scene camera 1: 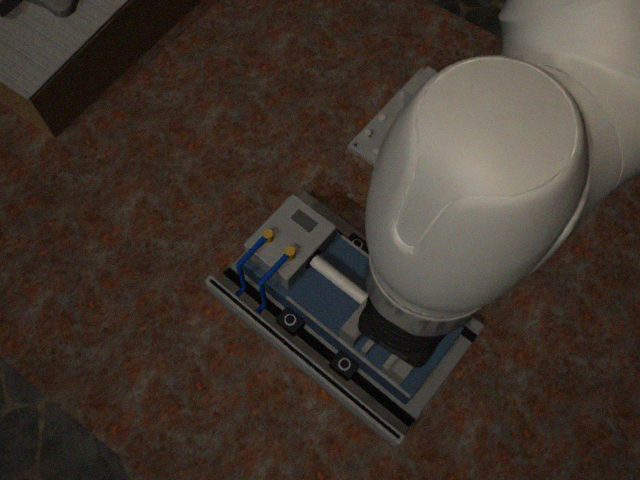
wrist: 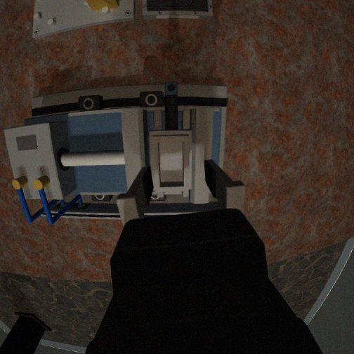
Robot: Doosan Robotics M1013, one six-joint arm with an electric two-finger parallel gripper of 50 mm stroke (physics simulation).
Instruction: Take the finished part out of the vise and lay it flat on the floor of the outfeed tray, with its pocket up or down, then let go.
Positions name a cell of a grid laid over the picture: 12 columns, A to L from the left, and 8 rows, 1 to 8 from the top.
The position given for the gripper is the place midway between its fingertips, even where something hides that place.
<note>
In view: the gripper (scene camera 1: H6) and a light plate (scene camera 1: H3).
The gripper also shows in the wrist view (wrist: G4).
</note>
